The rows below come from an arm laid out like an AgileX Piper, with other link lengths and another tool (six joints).
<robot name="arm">
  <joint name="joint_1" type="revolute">
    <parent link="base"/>
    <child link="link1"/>
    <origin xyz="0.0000 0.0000 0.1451" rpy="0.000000 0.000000 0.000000"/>
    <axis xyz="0 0 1"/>
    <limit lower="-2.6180" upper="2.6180"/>
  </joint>
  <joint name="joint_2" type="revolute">
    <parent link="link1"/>
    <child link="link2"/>
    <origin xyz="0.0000 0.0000 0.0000" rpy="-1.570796 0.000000 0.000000"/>
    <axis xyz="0 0 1"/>
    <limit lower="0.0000" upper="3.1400"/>
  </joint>
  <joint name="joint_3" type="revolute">
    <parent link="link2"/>
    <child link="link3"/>
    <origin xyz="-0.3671 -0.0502 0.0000" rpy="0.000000 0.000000 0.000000"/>
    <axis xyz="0 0 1"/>
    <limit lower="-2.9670" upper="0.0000"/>
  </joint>
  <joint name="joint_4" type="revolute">
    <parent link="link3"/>
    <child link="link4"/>
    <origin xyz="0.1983 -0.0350 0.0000" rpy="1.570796 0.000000 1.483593"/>
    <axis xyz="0 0 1"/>
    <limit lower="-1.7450" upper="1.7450"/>
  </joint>
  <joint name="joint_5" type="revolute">
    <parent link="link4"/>
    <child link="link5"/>
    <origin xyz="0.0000 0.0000 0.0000" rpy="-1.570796 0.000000 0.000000"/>
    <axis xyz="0 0 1"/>
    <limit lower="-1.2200" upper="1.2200"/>
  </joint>
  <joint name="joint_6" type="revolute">
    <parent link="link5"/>
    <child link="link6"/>
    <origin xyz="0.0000 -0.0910 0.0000" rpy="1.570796 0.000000 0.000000"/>
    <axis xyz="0 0 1"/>
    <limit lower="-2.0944" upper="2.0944"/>
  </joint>
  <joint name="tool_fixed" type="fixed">
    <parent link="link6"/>
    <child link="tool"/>
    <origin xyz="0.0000 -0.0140 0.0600" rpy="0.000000 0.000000 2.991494"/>
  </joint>
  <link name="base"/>
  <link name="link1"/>
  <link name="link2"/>
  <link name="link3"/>
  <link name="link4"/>
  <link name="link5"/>
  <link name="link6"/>
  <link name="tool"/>
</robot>
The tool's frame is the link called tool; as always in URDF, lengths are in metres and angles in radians.
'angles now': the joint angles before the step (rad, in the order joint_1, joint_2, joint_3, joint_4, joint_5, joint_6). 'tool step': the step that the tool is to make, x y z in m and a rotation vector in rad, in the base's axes. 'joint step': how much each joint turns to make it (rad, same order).
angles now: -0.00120, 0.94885, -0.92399, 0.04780, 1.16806, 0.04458
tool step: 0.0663, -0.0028, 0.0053, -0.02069, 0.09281, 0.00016
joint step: 0.00145, 0.22424, -0.12674, -0.02110, -0.00472, 0.00090
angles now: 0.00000, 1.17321, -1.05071, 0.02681, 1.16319, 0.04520
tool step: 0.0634, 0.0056, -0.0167, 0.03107, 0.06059, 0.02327
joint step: -0.00003, 0.19767, -0.07200, 0.04244, -0.06373, -0.03240
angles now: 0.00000, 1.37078, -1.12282, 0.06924, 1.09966, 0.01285
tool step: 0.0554, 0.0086, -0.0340, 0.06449, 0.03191, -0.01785
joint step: 0.00004, 0.17511, -0.01888, 0.07354, -0.12377, -0.01280
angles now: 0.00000, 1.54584, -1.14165, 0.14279, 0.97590, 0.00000
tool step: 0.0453, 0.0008, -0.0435, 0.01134, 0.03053, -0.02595
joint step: 0.00053, 0.16380, -0.00335, 0.02076, -0.13144, -0.00002
